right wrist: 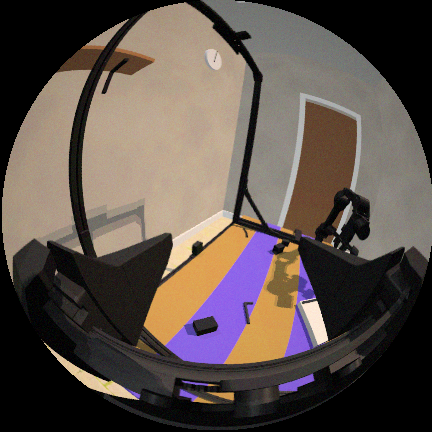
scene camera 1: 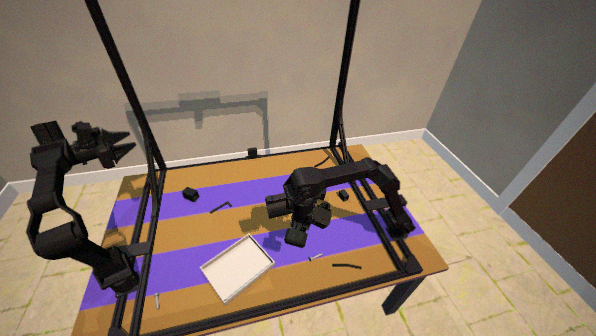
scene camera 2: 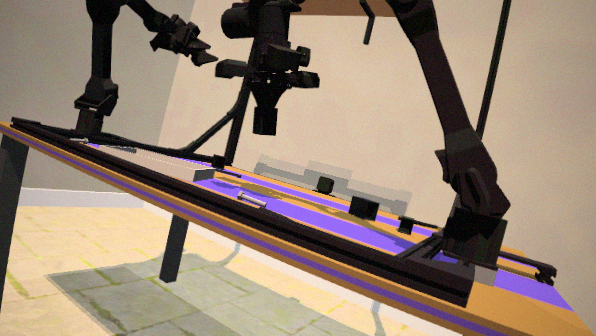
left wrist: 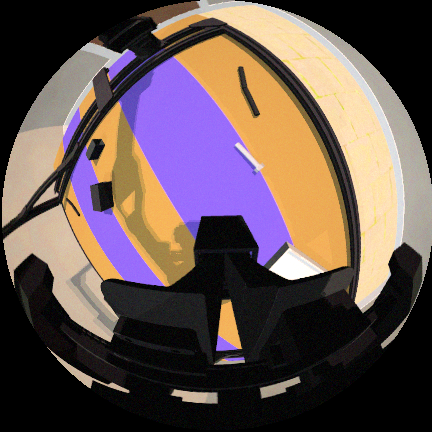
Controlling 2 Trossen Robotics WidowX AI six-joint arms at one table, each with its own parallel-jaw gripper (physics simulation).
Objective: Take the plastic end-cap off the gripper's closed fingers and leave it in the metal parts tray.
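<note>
My left gripper points down over the purple stripe, fingers shut, with the black plastic end-cap fitted over their tips. The cap also shows in scene camera 2 and in the left wrist view. The metal parts tray lies flat on the table, just left of and nearer than the cap; its corner shows in the left wrist view. My right gripper is raised high at the far left, away from the table, fingers spread and empty.
Black blocks, a black hex key, a black rod and small silver bolts lie on the table. A black frame of uprights and rails surrounds the tabletop.
</note>
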